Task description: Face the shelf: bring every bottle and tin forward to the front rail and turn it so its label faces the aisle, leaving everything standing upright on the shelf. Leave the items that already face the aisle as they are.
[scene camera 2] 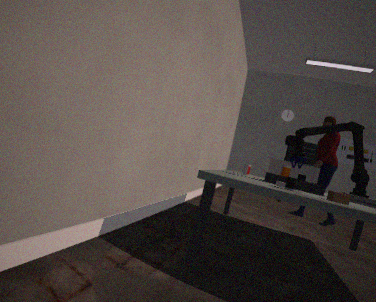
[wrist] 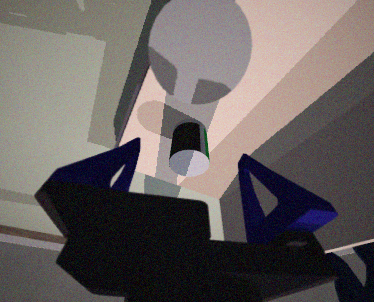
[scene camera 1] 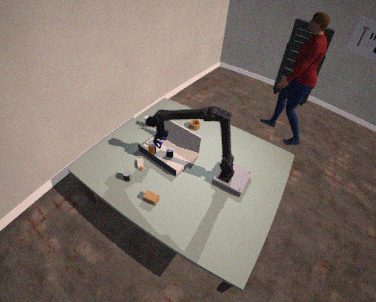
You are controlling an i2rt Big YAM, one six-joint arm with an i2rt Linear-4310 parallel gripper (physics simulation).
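Where they show: gripper, fingertip midpoint: (scene camera 2: 296,167) (wrist: 192,151) (scene camera 1: 161,144); arm's base at its link origin: (scene camera 2: 358,195) (scene camera 1: 226,175).
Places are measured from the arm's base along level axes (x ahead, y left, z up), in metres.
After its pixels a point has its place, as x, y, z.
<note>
The shelf (scene camera 1: 184,161) {0.328, 0.051, -0.016} is a low pale tray with a dark front rail (scene camera 1: 159,162) {0.477, 0.167, -0.021} (wrist: 131,87) and a grey back panel. An orange tin (scene camera 1: 152,149) {0.561, 0.143, 0.048} (scene camera 2: 286,171) {0.581, 0.151, 0.050} stands upright near its far left end; in the wrist view a large grey round top (wrist: 200,45) {0.587, 0.124, 0.093} shows. A smaller black tin (scene camera 1: 169,153) {0.438, 0.094, 0.039} (scene camera 2: 301,177) {0.460, 0.096, 0.034} (wrist: 188,140) {0.476, 0.082, 0.037} with a pale top and a green strip stands upright further along the shelf. Where the labels face is hard to tell. My gripper (scene camera 1: 160,142) {0.509, 0.092, 0.092} (scene camera 2: 297,163) {0.509, 0.092, 0.092} (wrist: 192,151) {0.509, 0.092, 0.092} is open and empty above the shelf, near the orange tin.
On the table (scene camera 1: 225,250) {-0.249, 0.490, -0.053} stand a small dark tin (scene camera 1: 127,176) {0.562, 0.428, 0.009}, a white box (scene camera 1: 140,163) {0.589, 0.259, -0.025} with an orange end, an orange block (scene camera 1: 151,198) {0.320, 0.462, -0.003} and an orange bowl (scene camera 1: 195,124) {0.479, -0.367, -0.004}. A red bottle (scene camera 2: 249,169) {0.839, -0.141, 0.002} stands at the table's far end. A person (scene camera 1: 306,65) (scene camera 2: 328,150) stands beyond the table.
</note>
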